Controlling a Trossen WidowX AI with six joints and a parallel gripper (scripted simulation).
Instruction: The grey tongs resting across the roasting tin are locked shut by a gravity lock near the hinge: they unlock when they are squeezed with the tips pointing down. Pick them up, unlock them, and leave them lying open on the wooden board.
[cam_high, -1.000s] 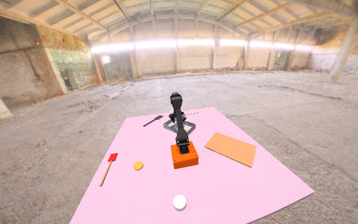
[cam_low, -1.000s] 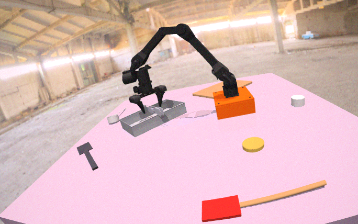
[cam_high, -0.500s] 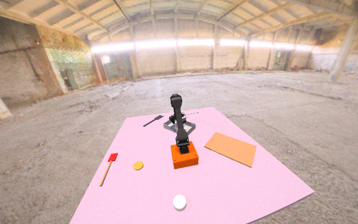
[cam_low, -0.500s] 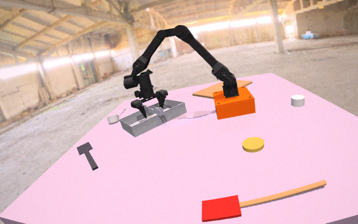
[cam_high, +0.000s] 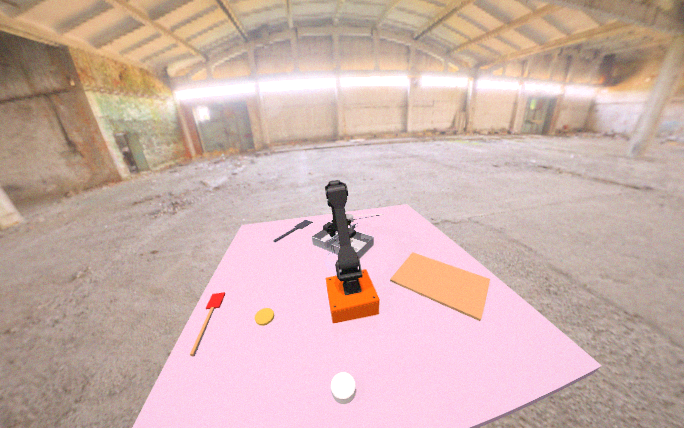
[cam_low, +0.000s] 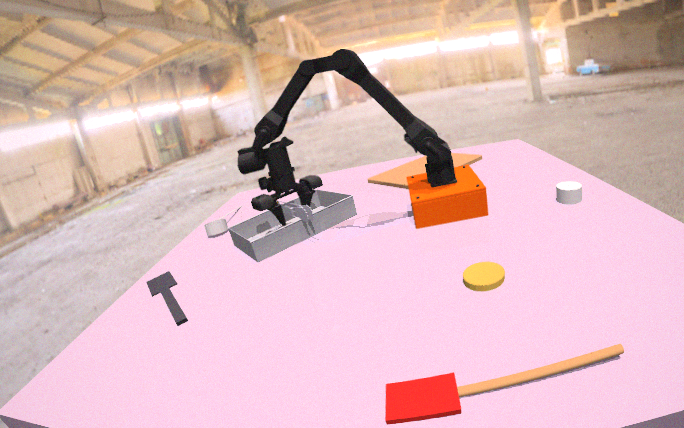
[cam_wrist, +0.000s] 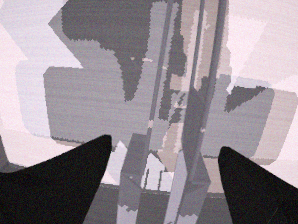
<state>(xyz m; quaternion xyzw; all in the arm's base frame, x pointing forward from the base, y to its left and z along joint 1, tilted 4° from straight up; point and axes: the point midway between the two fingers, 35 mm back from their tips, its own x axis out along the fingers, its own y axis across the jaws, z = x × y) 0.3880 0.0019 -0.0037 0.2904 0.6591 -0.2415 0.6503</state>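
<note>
Right now my gripper tip is 20 mm short of the grey roasting tin and 20 mm to the left of it. From my gripper tip the other things lie so: dark spatula 270 mm ahead, 270 mm to the left, 20 mm below; yellow disc 410 mm behind, 340 mm to the left, 20 mm below; wooden board 370 mm behind, 390 mm to the right, 20 mm below.
</note>
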